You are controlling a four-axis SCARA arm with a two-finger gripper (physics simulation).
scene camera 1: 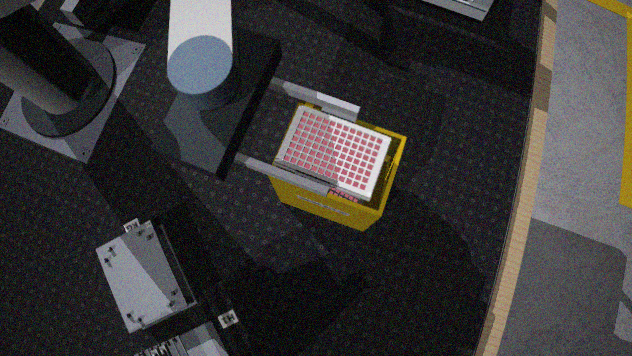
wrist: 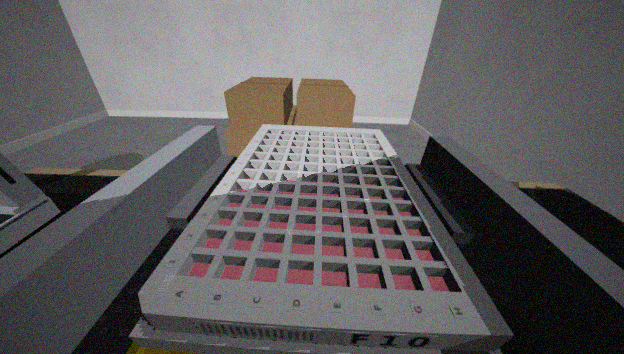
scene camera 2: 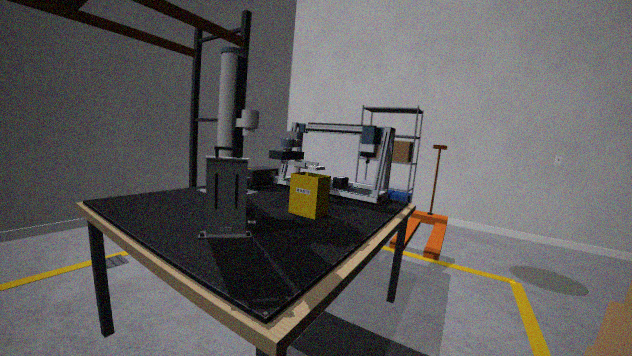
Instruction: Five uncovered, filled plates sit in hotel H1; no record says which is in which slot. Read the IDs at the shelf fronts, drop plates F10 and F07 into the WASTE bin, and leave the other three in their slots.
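Where they show: gripper, fingertip midpoint: (scene camera 1: 343, 151) (wrist: 320, 150) (scene camera 2: 312, 164); arm's base, link origin: (scene camera 1: 70, 88).
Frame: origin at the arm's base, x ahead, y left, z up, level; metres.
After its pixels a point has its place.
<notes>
My gripper (scene camera 1: 344, 151) {x 0.652, y -0.034, z 0.262 m} (scene camera 2: 312, 166) {x 0.652, y -0.034, z 0.262 m} (wrist: 320, 150) {x 0.652, y -0.034, z 0.262 m} is shut on plate F10 (scene camera 1: 320, 145) {x 0.622, y -0.035, z 0.257 m} (wrist: 302, 295) {x 0.584, y -0.028, z 0.257 m}, a white plate with pink-filled wells. The ID F10 reads on its near edge in the wrist view. The plate lies roughly level over the yellow WASTE bin (scene camera 1: 290, 195) {x 0.591, y -0.084, z 0.121 m} (scene camera 2: 302, 200) {x 0.646, y -0.085, z 0.091 m}, close above its rim, and covers most of the opening. Part of another pink-filled plate (scene camera 1: 344, 195) {x 0.672, y -0.038, z 0.033 m} shows inside the bin beneath it; its ID is hidden. Hotel H1 (scene camera 2: 227, 195) {x 0.593, y -0.490, z 0.163 m} is a dark grey tower; its slots and plate IDs cannot be read. Its H1 label (scene camera 1: 227, 318) {x 0.546, y -0.318, z 0.013 m} shows at the bottom.
A light-topped stand (scene camera 1: 135, 280) {x 0.380, y -0.309, z 0.073 m} with an RG label is left of the bin. The arm's column (scene camera 2: 227, 100) {x 0.040, y -0.064, z 0.580 m} rises behind the hotel. A gantry machine (scene camera 2: 345, 127) {x 0.506, y 0.622, z 0.496 m} stands beyond the bin. The wooden table edge (scene camera 1: 515, 240) {x 1.026, y -0.008, z 0.000 m} runs along the right.
</notes>
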